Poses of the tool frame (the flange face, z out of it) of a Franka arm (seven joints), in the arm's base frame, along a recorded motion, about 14 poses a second.
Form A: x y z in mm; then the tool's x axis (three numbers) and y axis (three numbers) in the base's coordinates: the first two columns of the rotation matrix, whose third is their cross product.
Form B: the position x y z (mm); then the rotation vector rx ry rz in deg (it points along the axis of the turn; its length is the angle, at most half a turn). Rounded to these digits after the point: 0 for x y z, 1 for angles.
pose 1, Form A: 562, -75, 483, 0.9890, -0.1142, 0.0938, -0.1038, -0.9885, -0.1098
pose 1, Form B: 562, -75, 483, -173.5, 9.5, -8.7
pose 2, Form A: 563, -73, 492, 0.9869, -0.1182, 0.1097, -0.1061, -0.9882, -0.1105
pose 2, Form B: 563, -73, 492, -173.4, 9.8, -10.1
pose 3, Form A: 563, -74, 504, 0.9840, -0.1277, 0.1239, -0.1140, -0.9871, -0.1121
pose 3, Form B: 563, -74, 504, -173.3, 10.6, -11.4
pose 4, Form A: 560, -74, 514, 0.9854, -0.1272, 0.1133, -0.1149, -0.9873, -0.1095
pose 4, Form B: 560, -74, 514, -173.5, 10.6, -10.5
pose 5, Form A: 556, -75, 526, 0.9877, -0.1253, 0.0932, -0.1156, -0.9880, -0.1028
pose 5, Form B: 556, -75, 526, -173.9, 10.6, -8.7
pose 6, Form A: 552, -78, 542, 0.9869, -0.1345, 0.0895, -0.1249, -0.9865, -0.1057
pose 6, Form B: 552, -78, 542, -173.7, 11.4, -8.4
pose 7, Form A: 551, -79, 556, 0.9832, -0.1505, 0.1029, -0.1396, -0.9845, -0.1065
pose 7, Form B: 551, -79, 556, -173.6, 12.7, -9.7
